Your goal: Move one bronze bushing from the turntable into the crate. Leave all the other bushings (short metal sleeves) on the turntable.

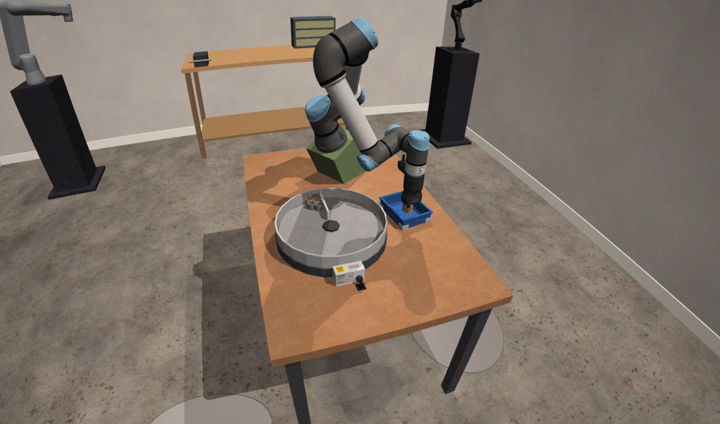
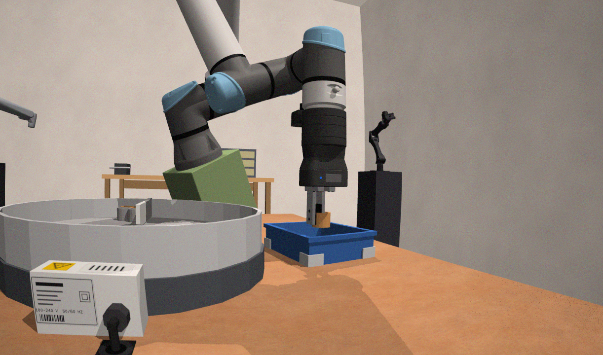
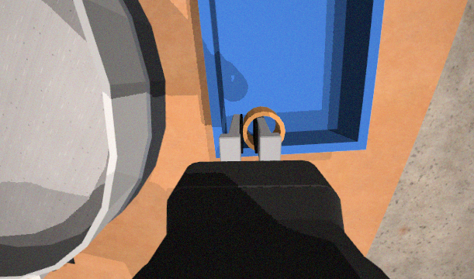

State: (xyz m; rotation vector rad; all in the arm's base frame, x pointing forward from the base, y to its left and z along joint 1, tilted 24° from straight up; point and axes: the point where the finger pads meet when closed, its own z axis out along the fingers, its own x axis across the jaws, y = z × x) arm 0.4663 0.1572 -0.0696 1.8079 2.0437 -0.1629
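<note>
The blue crate lies 60 mm below my hand, 60 mm behind it and 30 mm to the left of it. Also, from my hand: grey turntable: 310 mm to the right, 30 mm below, 10 mm behind.
</note>
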